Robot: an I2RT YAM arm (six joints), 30 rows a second.
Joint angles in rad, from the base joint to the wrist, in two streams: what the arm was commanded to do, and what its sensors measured. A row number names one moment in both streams.
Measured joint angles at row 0:
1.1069 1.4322 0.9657 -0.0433 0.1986 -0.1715
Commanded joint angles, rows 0 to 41:
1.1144 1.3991 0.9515 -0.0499 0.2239 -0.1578
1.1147 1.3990 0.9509 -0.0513 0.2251 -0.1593
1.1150 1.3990 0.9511 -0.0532 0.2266 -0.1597
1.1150 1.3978 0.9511 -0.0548 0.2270 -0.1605
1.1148 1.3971 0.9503 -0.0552 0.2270 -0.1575
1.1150 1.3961 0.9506 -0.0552 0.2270 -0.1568
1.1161 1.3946 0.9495 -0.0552 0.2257 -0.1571
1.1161 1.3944 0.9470 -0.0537 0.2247 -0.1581
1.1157 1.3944 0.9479 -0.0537 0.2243 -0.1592
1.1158 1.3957 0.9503 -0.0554 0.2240 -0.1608
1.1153 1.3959 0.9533 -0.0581 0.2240 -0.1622
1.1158 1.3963 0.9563 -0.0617 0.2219 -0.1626
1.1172 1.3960 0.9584 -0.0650 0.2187 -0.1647
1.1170 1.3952 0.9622 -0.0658 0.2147 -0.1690
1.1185 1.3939 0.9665 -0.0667 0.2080 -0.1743
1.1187 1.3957 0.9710 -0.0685 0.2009 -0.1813
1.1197 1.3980 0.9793 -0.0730 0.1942 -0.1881
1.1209 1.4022 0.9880 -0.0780 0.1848 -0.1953
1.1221 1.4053 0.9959 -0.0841 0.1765 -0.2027
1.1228 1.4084 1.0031 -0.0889 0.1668 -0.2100
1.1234 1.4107 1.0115 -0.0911 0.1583 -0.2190
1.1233 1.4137 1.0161 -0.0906 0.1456 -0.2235
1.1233 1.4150 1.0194 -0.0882 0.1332 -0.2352
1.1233 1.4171 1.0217 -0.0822 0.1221 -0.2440
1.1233 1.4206 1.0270 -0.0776 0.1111 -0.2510
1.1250 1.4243 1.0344 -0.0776 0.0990 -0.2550
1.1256 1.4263 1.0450 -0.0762 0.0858 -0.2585
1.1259 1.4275 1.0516 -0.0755 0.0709 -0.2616
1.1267 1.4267 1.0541 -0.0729 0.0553 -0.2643
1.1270 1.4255 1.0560 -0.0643 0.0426 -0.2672
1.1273 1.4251 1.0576 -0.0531 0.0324 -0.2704
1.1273 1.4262 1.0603 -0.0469 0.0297 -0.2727
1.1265 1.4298 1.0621 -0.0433 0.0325 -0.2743
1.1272 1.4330 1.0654 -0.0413 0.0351 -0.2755
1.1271 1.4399 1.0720 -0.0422 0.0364 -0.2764
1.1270 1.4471 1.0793 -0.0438 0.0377 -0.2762
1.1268 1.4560 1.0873 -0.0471 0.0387 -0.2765
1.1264 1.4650 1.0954 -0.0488 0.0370 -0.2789
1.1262 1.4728 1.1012 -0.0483 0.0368 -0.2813
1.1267 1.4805 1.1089 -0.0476 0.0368 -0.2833
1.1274 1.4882 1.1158 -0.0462 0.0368 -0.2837
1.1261 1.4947 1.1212 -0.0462 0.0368 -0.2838
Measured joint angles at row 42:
1.1217 1.4681 1.0760 -0.0689 0.0498 -0.2684
